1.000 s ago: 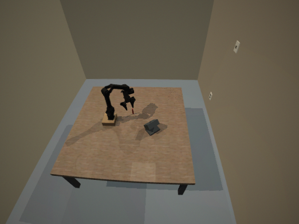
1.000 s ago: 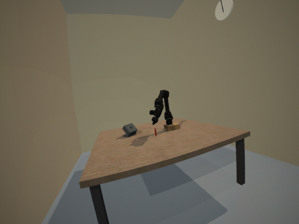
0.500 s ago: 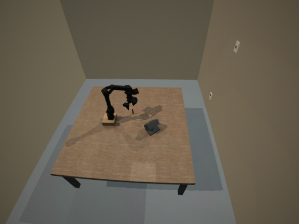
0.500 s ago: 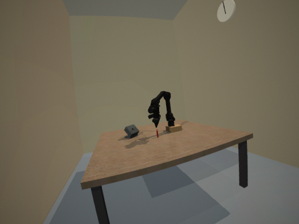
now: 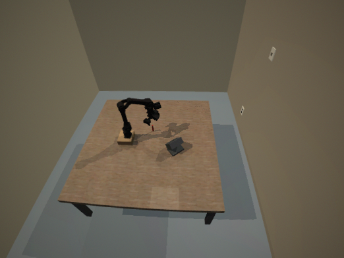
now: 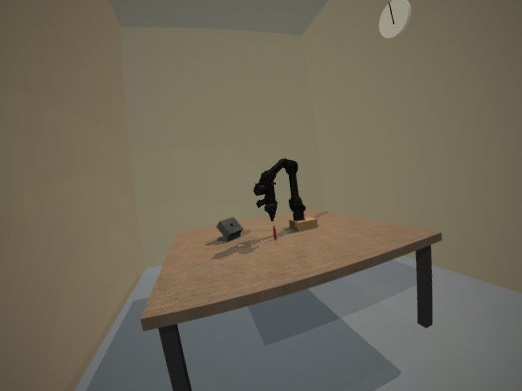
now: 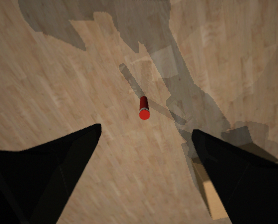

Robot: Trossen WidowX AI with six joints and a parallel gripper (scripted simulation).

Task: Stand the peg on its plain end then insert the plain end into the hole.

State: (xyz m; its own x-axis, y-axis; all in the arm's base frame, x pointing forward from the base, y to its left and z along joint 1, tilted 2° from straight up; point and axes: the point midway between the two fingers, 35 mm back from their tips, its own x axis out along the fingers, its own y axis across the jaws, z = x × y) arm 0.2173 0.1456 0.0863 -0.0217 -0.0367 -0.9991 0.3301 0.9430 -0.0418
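My gripper tip is 6 cm above the red peg. Round my gripper tip: dark grey sloped panel: 25 cm ahead, 19 cm to the right, 5 cm below.
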